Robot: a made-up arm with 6 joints.
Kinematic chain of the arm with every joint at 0, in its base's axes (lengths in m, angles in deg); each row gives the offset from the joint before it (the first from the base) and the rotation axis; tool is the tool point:
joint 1: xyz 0 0 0.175 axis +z
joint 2: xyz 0 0.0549 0 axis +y
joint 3: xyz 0 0 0.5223 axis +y
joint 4: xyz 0 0 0.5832 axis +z
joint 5: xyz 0 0 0 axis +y
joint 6: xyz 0 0 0.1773 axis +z
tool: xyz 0 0 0
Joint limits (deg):
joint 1: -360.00..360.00
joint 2: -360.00..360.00
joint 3: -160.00..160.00
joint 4: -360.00..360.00
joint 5: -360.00..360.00
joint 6: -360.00..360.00
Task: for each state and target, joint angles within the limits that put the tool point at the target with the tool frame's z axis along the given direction. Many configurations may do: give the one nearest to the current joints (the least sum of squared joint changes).
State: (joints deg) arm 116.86 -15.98 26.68 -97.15 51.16 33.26
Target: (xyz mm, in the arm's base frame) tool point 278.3 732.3 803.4 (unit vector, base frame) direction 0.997 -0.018 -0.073
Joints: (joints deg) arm 77.90 19.79 55.32 -83.02 80.43 33.26
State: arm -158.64 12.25 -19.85 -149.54 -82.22 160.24
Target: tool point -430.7 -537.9 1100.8 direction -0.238 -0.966 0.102
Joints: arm -142.56 49.33 -35.92 -139.61 -73.79 160.24
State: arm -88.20 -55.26 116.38 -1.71 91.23 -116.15
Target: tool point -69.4 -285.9 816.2 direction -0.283 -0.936 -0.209
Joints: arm -125.98 -46.61 103.40 25.23 48.83 -116.15
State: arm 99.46 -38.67 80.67 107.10 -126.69 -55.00
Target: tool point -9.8 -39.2 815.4 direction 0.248 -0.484 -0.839
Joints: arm 88.60 -44.25 88.88 133.84 -158.89 -55.00
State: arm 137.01 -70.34 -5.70 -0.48 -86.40 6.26
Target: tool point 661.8 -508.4 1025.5 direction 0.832 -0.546 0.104
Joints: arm 146.11 -55.75 33.08 0.70 -61.37 6.26
